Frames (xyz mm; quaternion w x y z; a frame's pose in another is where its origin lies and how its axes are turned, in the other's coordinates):
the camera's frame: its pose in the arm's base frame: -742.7 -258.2 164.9 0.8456 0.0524 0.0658 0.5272
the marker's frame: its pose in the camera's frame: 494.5 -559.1 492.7 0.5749 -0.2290 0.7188 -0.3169
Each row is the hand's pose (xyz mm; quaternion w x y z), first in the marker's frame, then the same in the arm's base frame.
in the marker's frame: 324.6 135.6 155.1 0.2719 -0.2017 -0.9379 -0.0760
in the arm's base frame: 169.5 -61.3 169.5 0.5689 -0.2365 -0.4928 0.6144
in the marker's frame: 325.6 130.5 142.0 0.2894 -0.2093 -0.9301 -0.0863
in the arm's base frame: 166.1 -73.9 174.7 0.5721 -0.2574 -0.4850 0.6093
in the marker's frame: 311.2 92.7 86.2 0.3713 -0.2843 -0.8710 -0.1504
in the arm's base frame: 155.7 -124.1 220.8 0.5541 -0.3897 -0.4468 0.5843
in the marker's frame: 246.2 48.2 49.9 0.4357 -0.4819 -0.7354 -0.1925
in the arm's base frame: 141.1 -135.8 305.5 0.4129 -0.5828 -0.3692 0.5945
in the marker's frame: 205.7 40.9 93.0 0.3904 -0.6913 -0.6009 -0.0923
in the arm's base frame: 154.8 -83.9 331.5 0.1853 -0.6443 -0.2726 0.6901
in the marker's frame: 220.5 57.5 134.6 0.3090 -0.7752 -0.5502 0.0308
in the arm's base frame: 172.5 -52.6 300.9 0.0495 -0.5880 -0.2234 0.7758
